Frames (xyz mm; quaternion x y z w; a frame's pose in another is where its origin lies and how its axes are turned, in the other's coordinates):
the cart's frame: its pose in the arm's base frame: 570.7 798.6 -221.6 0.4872 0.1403 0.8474 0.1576
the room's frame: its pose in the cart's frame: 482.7 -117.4 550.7 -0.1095 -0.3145 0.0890 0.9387
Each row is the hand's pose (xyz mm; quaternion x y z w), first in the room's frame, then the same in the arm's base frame.
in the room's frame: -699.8 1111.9 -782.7 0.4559 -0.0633 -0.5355 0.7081
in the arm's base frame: -310.8 248.4 -89.1 0.6581 0.6423 0.3637 0.1488
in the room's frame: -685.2 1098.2 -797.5 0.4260 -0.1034 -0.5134 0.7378
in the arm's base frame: -319.3 268.1 -76.5 0.7001 0.5978 0.3569 0.1583
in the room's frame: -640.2 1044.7 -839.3 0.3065 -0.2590 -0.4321 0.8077
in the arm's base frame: -338.4 338.3 -39.7 0.8302 0.4289 0.2993 0.1931
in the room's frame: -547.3 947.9 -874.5 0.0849 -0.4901 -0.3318 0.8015
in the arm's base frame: -333.6 454.1 36.5 0.9379 0.1690 0.1341 0.2716
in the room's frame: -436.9 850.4 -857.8 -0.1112 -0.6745 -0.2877 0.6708
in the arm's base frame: -277.7 556.7 127.8 0.9320 -0.0187 -0.0894 0.3508
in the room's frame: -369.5 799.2 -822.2 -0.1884 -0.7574 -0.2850 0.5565
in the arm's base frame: -222.1 603.5 183.9 0.8922 -0.0804 -0.2295 0.3806
